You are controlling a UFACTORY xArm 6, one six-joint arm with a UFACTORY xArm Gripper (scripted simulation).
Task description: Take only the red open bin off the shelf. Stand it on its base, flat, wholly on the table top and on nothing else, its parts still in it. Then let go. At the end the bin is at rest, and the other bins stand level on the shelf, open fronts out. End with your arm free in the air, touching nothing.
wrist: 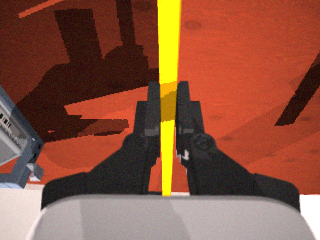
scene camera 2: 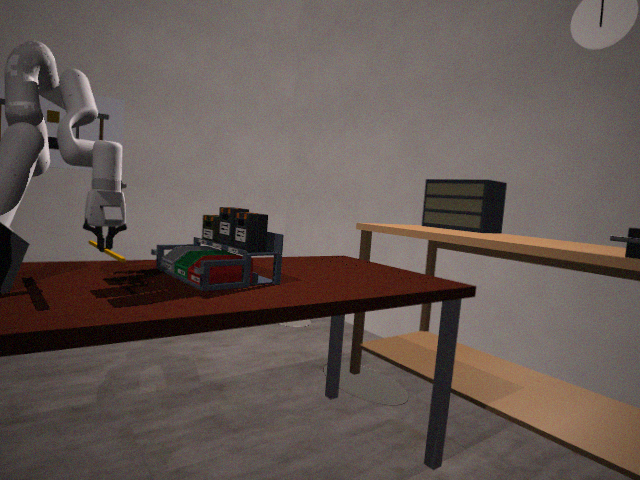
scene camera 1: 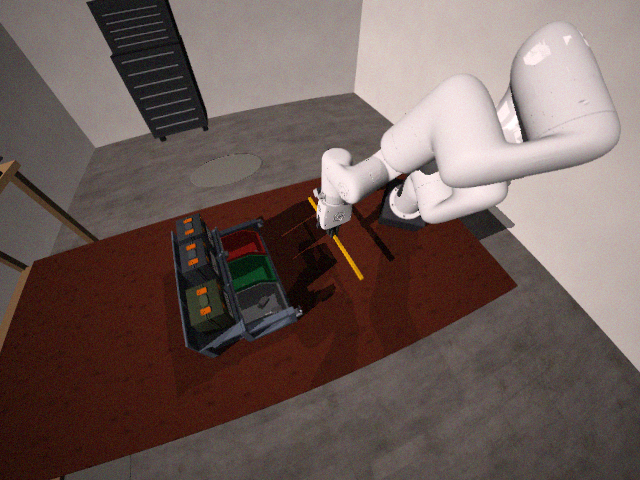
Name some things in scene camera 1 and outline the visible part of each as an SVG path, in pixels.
My gripper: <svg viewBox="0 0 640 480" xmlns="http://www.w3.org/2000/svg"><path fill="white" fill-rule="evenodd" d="M320 199L317 206L318 222L316 227L326 230L327 235L333 238L334 233L338 236L339 230L337 229L352 217L352 204L345 202L340 205L332 205ZM322 187L313 190L315 197L317 197L317 195L321 193Z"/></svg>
A red open bin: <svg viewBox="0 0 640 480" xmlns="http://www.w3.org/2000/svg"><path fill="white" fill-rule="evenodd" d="M221 238L224 251L229 252L229 258L226 258L227 263L248 255L266 256L266 251L257 232L241 230Z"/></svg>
A green bin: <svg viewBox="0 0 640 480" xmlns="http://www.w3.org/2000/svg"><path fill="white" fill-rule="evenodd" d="M265 255L248 255L227 263L236 293L262 282L276 282L274 272Z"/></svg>
